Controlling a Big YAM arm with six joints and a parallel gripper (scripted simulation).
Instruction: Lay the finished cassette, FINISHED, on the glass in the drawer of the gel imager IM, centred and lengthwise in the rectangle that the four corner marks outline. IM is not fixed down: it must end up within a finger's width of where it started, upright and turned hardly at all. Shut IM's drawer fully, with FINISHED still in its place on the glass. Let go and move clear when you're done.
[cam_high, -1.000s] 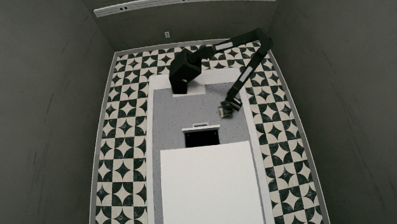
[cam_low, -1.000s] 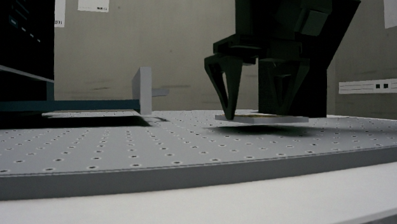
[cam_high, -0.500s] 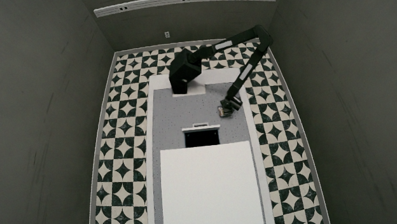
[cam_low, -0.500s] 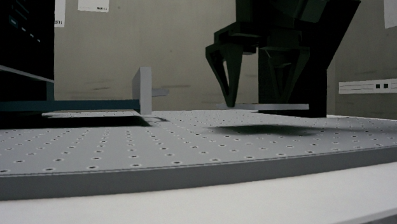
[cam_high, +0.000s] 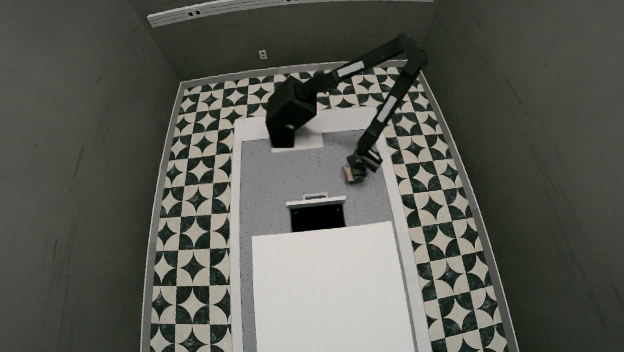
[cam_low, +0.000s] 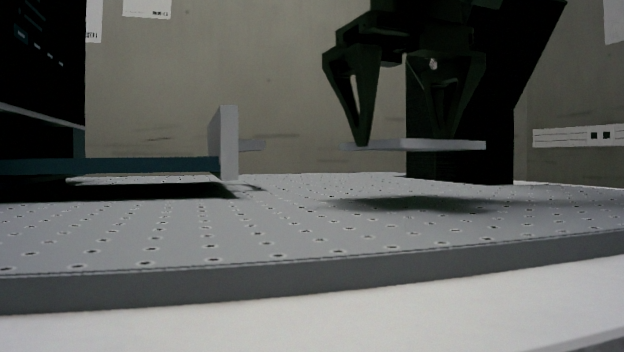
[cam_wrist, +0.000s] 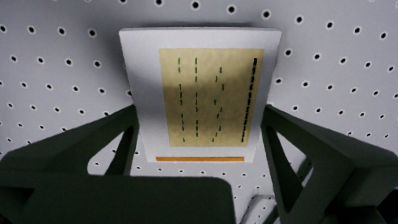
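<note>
The drawer is 24 cm to the right of my hand, 23 cm ahead of it and 1 cm below it. From my hand the other things lie so: cassette FINISHED 1 cm below.
</note>
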